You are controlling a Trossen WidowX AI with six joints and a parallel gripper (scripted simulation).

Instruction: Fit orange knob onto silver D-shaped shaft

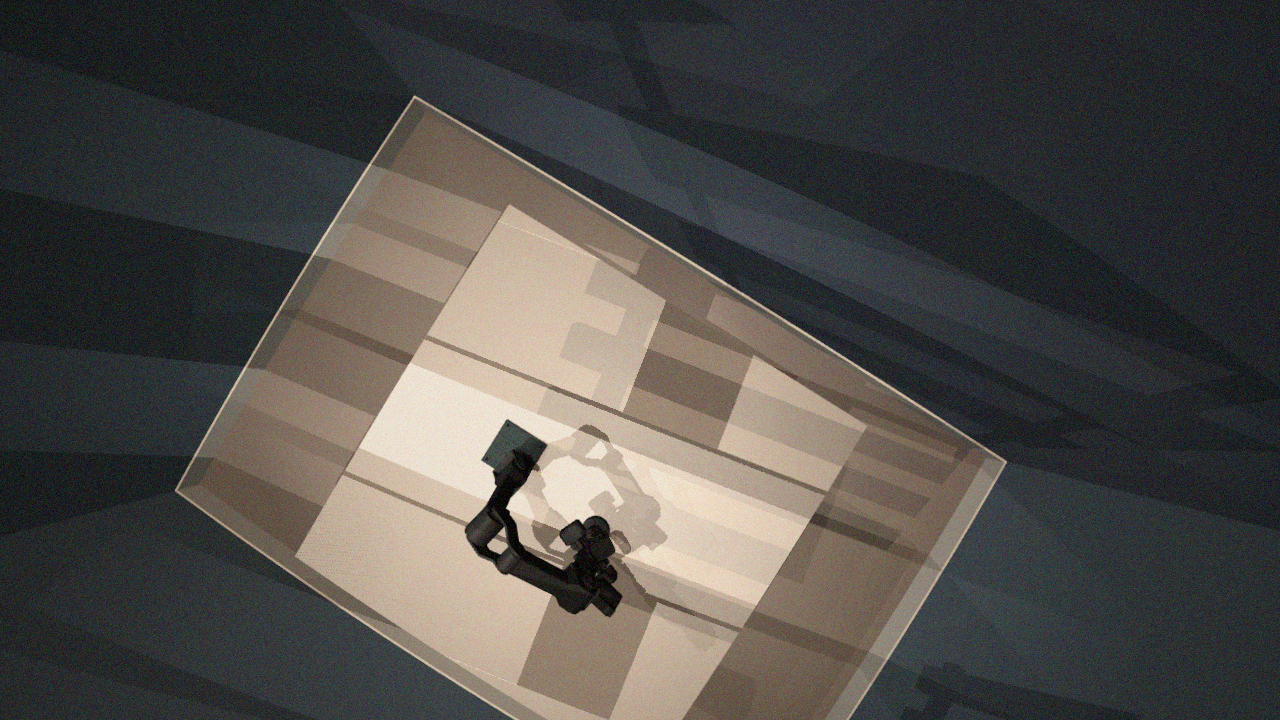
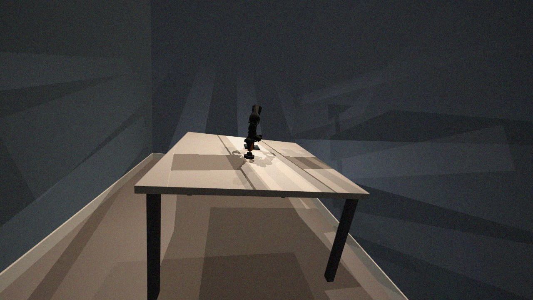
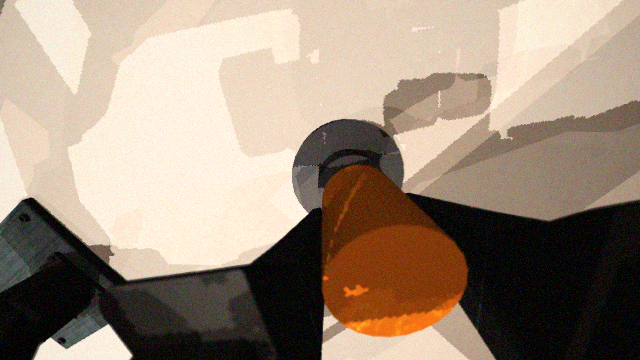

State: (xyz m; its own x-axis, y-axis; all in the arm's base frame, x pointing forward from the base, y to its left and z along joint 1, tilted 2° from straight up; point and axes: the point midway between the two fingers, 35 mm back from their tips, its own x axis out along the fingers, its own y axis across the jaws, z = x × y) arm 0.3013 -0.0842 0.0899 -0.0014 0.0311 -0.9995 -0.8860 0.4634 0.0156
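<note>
Now: gripper tip 4 cm above the round pedestal. From my gripper tip the other things lie so: orange knob (3 cm above).
</note>
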